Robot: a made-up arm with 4 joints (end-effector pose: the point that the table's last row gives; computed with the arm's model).
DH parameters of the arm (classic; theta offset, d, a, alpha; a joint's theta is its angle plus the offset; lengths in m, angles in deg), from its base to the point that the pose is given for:
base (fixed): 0 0.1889 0 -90
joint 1: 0 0.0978 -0.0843 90
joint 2: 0 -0.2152 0.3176 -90
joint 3: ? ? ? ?
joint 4: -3.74 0 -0.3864 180
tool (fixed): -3.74 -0.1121 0 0
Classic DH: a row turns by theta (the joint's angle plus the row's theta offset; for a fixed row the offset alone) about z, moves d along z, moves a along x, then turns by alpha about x.
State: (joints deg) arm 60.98 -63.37 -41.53 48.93
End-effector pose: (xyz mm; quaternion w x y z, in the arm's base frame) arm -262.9 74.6 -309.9 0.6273 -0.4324 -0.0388 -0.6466
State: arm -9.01 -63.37 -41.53 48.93
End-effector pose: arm 378.7 74.6 -228.8 0.4916 0.0166 -0.3915 -0.7777
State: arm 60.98 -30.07 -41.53 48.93
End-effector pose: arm -288.0 294.1 -264.6 0.7992 -0.2517 0.0647 -0.5420
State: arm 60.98 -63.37 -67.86 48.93
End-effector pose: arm -258.9 -38.4 -372.5 0.6792 -0.4101 -0.2427 -0.5582
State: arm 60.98 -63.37 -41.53 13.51
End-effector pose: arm -433.9 53.7 -149.9 0.7942 -0.4237 0.0946 -0.4251
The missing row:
joint 3: 0 0.0667 0.0118 -90
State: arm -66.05 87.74 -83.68 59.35
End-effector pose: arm 211.4 519.0 -401.3 0.5026 0.4368 -0.5521 0.5018
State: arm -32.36 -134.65 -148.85 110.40
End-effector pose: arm 60.5 -401.8 161.1 0.4011 0.1312 0.8643 0.2738
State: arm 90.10 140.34 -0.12 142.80
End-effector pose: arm -325.3 248.2 956.4 0.7057 -0.0147 0.7081 -0.0156
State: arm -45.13 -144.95 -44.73 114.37
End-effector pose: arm -40.5 -540.9 -122.1 0.6859 -0.1805 0.1125 0.6959
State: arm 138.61 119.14 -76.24 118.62
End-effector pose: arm 459.7 303.4 690.6 0.0009 -0.1944 -0.8413 0.5044
